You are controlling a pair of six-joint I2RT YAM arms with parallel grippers.
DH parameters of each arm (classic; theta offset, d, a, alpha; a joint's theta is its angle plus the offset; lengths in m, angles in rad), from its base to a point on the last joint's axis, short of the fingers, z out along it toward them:
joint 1: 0 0.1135 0.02 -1.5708
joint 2: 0 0 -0.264 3.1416
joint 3: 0.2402 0 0.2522 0
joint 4: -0.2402 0 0.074 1.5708
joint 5: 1.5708 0 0 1.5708
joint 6: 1.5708 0.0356 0 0
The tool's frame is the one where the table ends.
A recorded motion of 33 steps. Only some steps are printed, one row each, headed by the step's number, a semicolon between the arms.
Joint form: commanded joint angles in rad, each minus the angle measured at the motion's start. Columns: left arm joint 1, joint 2, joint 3, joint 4, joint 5, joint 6; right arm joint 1, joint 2, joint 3, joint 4, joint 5, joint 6.
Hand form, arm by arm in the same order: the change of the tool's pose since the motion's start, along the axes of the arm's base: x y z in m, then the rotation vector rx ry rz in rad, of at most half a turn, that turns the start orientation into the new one. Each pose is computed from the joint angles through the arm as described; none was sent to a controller.
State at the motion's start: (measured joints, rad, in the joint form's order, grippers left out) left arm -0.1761 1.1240 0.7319 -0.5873 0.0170 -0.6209; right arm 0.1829 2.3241 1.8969 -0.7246 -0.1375 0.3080
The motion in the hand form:
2: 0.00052 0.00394 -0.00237 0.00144 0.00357 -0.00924; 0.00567 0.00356 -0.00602 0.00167 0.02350 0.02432
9: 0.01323 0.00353 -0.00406 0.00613 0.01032 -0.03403; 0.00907 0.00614 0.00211 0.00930 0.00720 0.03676
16: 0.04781 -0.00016 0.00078 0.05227 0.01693 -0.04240; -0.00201 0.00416 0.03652 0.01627 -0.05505 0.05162
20: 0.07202 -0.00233 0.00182 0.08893 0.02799 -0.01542; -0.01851 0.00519 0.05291 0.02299 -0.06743 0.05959
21: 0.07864 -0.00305 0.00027 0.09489 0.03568 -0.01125; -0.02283 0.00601 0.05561 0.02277 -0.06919 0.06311
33: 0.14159 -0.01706 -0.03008 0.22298 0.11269 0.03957; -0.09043 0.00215 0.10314 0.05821 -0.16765 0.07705
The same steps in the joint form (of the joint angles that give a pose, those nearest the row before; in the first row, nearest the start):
2: 0.0210 0.0027 -0.0070 0.0053 0.0161 0.0256; 0.0040 0.0437 0.0561 -0.0376 -0.0135 -0.0165
9: 0.0303 0.0639 0.0232 0.0276 0.0318 0.0561; 0.0072 0.0485 0.0942 -0.0545 -0.0215 -0.0231
16: 0.0311 0.2122 0.1464 0.0393 -0.0008 0.0883; 0.0073 -0.0490 0.0525 -0.0501 -0.0243 -0.0379
20: 0.0303 0.3137 0.2357 0.0366 -0.0455 0.0834; 0.0157 -0.1328 -0.0230 -0.0447 -0.0279 -0.0356
21: 0.0303 0.3439 0.2576 0.0365 -0.0519 0.0822; 0.0193 -0.1522 -0.0436 -0.0417 -0.0273 -0.0358
33: 0.0034 0.6487 0.4719 0.0320 -0.1915 0.0678; 0.0427 -0.4759 -0.3460 0.0431 -0.0368 -0.0193

